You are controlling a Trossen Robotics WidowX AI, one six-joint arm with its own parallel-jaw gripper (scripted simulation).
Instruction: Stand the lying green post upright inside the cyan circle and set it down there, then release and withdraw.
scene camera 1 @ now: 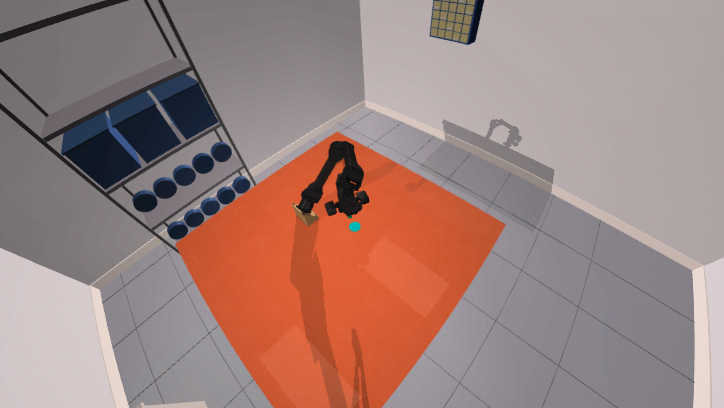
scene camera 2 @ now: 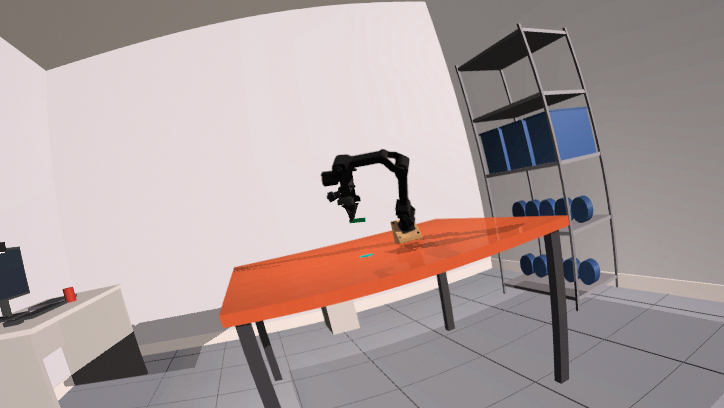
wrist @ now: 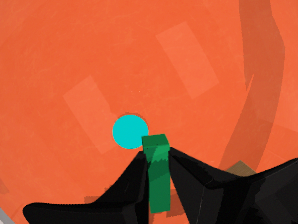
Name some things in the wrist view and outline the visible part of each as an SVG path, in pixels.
My gripper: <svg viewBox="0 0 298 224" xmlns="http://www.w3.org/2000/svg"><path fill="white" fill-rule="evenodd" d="M144 151L140 151L137 156L134 156L134 159L125 168L125 172L121 173L116 183L113 183L109 189L106 189L106 192L102 193L98 200L90 202L90 204L72 205L32 202L32 204L25 205L23 208L25 220L29 224L149 224L149 179ZM170 148L168 169L173 180L174 189L177 190L177 196L180 198L182 206L184 206L182 209L185 210L185 214L188 216L186 218L188 218L189 224L298 224L298 157L286 161L286 163L278 165L278 167L243 177L227 173L216 167L213 168L212 165L205 164L204 161L197 160L196 157L190 157L184 152L177 151L176 148Z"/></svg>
A green post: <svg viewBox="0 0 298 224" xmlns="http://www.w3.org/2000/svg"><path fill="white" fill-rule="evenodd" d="M142 136L142 145L144 145L146 168L148 168L150 213L169 212L170 188L172 188L172 185L170 185L168 169L170 151L168 137L166 137L165 133Z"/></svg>
